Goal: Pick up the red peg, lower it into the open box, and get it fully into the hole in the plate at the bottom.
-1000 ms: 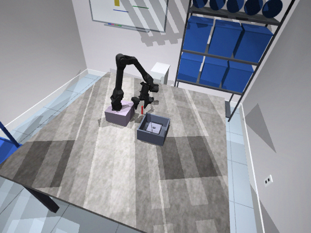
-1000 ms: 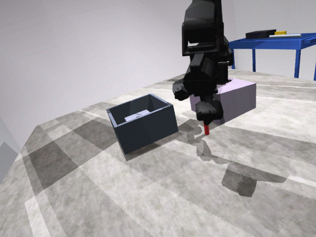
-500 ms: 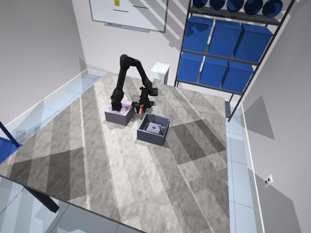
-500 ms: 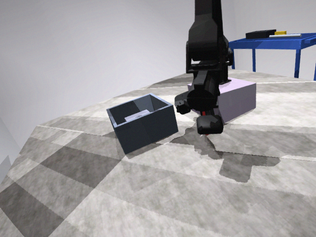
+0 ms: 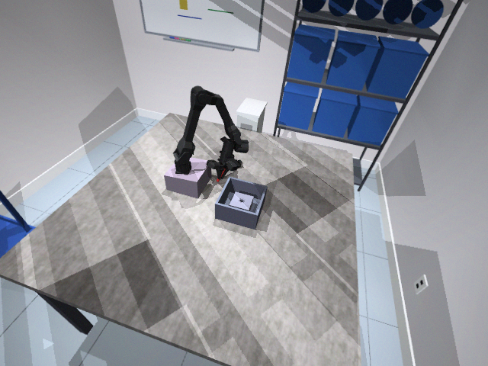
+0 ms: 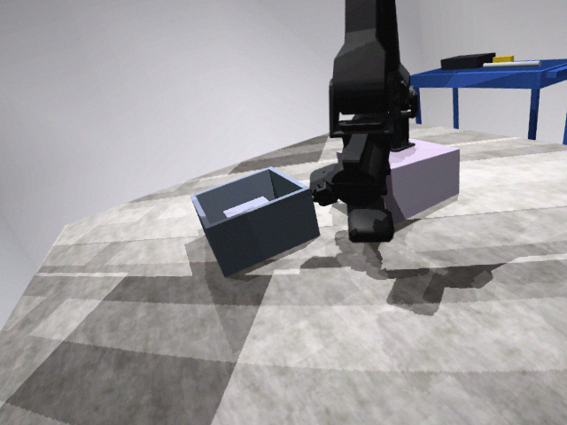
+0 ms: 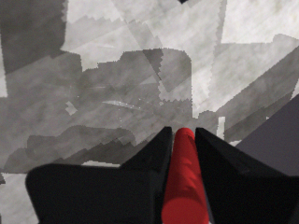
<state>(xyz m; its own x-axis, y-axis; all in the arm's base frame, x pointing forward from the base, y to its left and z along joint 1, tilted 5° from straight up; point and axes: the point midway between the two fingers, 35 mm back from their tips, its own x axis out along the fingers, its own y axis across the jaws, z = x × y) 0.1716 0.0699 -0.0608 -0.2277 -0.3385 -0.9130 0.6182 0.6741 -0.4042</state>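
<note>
My gripper tip is now 17 cm to the left of the pale plate, 13 cm short of it and 3 cm below it. From my gripper tip the other things lie so: red peg 2 cm above, 1 cm to the left; box 17 cm to the right, 13 cm ahead, 1 cm above.
</note>
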